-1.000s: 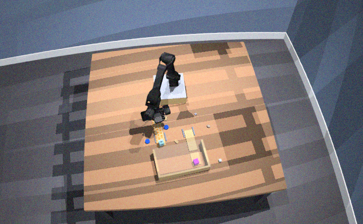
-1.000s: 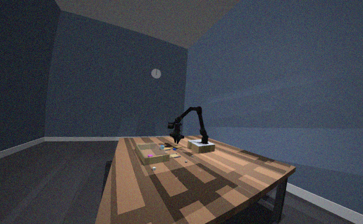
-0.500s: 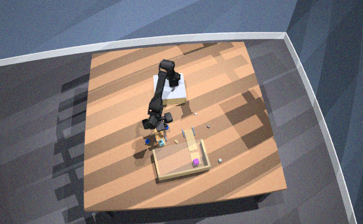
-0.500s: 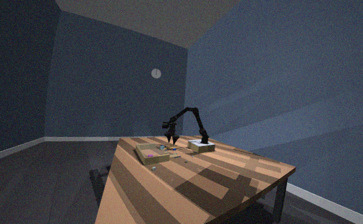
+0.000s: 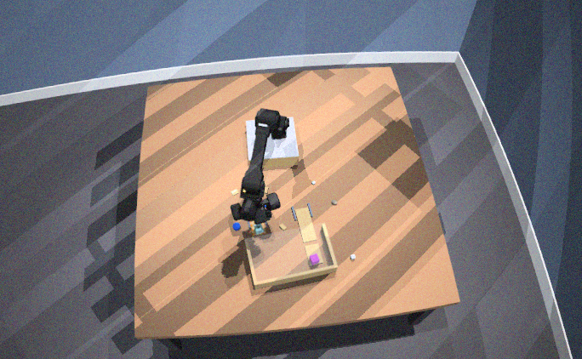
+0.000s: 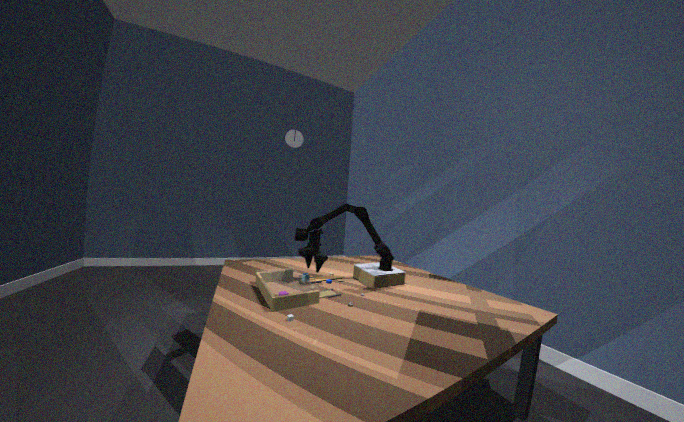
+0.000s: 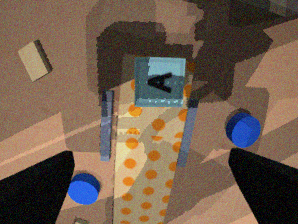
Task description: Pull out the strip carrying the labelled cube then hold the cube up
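Right now the cyan labelled cube is 40 mm ahead of my gripper tip and 40 mm below it. Round my gripper tip: tan piece 30 mm ahead, 100 mm to the left, 60 mm below.
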